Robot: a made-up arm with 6 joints. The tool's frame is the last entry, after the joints.
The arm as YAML. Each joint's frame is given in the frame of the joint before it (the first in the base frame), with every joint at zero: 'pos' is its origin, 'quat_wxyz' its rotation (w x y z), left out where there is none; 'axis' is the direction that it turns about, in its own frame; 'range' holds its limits. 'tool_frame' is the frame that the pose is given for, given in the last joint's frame.
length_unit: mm
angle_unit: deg
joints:
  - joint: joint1
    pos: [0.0, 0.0, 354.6]
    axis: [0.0, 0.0, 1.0]
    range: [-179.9, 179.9]
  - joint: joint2
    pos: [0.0, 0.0, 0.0]
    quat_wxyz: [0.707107, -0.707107, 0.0, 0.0]
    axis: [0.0, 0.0, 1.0]
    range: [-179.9, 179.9]
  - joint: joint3
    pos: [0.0, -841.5, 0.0]
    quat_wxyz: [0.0, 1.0, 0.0, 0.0]
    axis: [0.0, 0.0, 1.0]
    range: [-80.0, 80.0]
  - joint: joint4
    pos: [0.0, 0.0, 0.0]
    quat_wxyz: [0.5, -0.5, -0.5, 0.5]
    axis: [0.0, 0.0, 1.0]
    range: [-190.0, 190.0]
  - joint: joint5
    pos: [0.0, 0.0, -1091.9]
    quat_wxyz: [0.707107, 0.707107, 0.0, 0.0]
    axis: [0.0, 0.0, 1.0]
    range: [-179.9, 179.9]
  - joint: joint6
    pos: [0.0, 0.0, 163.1]
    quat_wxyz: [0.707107, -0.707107, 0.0, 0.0]
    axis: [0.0, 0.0, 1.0]
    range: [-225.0, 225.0]
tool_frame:
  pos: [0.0, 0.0, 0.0]
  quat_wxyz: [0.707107, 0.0, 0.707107, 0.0]
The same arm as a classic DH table. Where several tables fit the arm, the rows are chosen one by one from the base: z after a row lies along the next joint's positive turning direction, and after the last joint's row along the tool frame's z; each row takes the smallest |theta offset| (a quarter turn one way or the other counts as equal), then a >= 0, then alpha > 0; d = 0 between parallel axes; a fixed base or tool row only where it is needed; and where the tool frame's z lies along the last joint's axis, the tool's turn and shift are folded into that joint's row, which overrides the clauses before.
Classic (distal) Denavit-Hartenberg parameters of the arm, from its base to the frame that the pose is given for. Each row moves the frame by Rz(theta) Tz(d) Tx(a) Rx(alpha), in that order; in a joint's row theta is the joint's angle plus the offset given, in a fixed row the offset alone. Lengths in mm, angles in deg.
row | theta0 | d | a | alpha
joint1 | 0 | 354.6 | 0 | -90
joint2 | -90 | 0 | 841.5 | 180
joint3 | 0 | 0 | 0 | -90
joint4 | 0 | -1091.9 | 0 | 90
joint5 | 0 | 163.1 | 0 | -90
joint6 | 90 | 0 | 0 | 90
tool (fixed) | -90 | 0 | 0 | 0
Joint limits (deg, base to tool): -179.9..179.9 -179.9..179.9 -80..80 -190..190 -179.9..179.9 -225..225

